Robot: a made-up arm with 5 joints. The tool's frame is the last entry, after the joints.
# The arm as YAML. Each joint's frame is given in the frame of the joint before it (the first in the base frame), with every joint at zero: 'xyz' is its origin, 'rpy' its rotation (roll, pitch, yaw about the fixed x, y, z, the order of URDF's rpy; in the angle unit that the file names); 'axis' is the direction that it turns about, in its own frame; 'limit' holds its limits. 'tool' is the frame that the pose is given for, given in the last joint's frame.
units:
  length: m
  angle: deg
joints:
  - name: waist
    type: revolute
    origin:
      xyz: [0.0, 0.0, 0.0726]
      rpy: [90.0, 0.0, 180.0]
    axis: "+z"
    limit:
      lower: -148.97
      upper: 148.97
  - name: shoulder
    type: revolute
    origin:
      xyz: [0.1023, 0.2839, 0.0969]
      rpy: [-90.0, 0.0, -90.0]
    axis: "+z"
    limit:
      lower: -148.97
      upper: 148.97
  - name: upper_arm
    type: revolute
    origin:
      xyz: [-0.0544, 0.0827, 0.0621]
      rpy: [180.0, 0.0, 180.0]
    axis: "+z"
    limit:
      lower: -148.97
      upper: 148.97
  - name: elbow
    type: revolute
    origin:
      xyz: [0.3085, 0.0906, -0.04]
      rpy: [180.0, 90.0, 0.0]
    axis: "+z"
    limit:
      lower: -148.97
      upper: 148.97
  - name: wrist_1
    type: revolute
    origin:
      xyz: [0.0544, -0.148, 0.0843]
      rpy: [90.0, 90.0, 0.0]
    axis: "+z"
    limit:
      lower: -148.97
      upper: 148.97
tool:
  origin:
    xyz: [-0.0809, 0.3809, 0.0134]
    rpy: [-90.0, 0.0, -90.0]
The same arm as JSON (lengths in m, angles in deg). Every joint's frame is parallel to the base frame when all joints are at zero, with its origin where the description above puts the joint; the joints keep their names.
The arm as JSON. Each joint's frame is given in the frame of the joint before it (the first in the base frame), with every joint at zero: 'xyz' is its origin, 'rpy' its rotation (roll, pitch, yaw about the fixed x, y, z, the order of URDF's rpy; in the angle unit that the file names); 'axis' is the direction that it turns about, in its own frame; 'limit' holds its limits. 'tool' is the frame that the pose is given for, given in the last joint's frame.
{"units": {"length": "m", "angle": "deg"}, "joints": [{"name": "waist", "type": "revolute", "origin": {"xyz": [0.0, 0.0, 0.0726], "rpy": [0.0, 0.0, 0.0]}, "axis": [0.0, 1.0, 0.0], "limit": {"lower": -148.97, "upper": 148.97}}, {"name": "shoulder", "type": "revolute", "origin": {"xyz": [-0.1023, 0.0969, 0.2839], "rpy": [0.0, 0.0, 0.0]}, "axis": [-1.0, 0.0, 0.0], "limit": {"lower": -148.97, "upper": 148.97}}, {"name": "upper_arm", "type": "revolute", "origin": {"xyz": [-0.0621, -0.0827, 0.0544], "rpy": [0.0, 0.0, 0.0]}, "axis": [1.0, 0.0, 0.0], "limit": {"lower": -148.97, "upper": 148.97}}, {"name": "elbow", "type": "revolute", "origin": {"xyz": [-0.04, -0.0906, 0.3085], "rpy": [0.0, 0.0, 0.0]}, "axis": [0.0, 0.0, -1.0], "limit": {"lower": -148.97, "upper": 148.97}}, {"name": "wrist_1", "type": "revolute", "origin": {"xyz": [-0.0544, -0.148, -0.0843], "rpy": [0.0, 0.0, 0.0]}, "axis": [0.0, -1.0, 0.0], "limit": {"lower": -148.97, "upper": 148.97}}], "tool": {"origin": {"xyz": [-0.3809, -0.0134, -0.0809], "rpy": [0.0, 0.0, 0.0]}}}
